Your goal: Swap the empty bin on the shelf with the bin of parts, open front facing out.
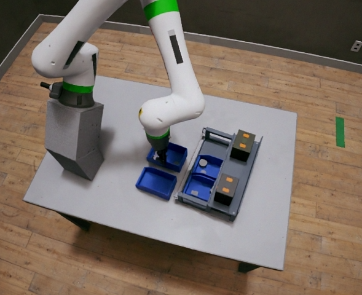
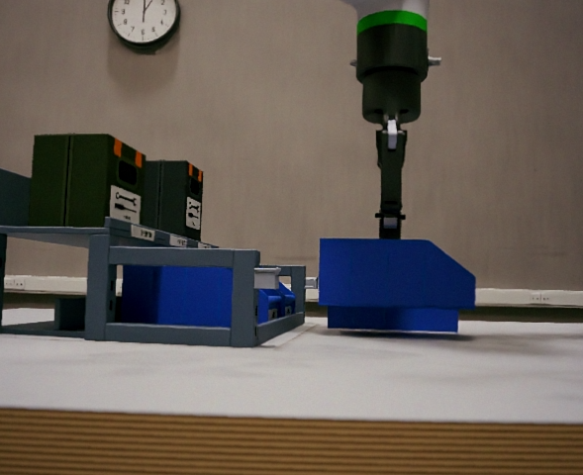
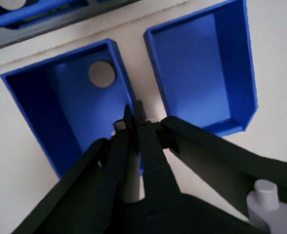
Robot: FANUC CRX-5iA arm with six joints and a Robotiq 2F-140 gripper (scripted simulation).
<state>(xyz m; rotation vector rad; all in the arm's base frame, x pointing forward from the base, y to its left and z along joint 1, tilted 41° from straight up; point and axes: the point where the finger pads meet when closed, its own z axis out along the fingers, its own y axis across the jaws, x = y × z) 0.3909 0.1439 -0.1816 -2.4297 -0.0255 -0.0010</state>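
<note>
The grey shelf lies 240 mm ahead of my hand, 70 mm to the left of it and 40 mm below it.
</note>
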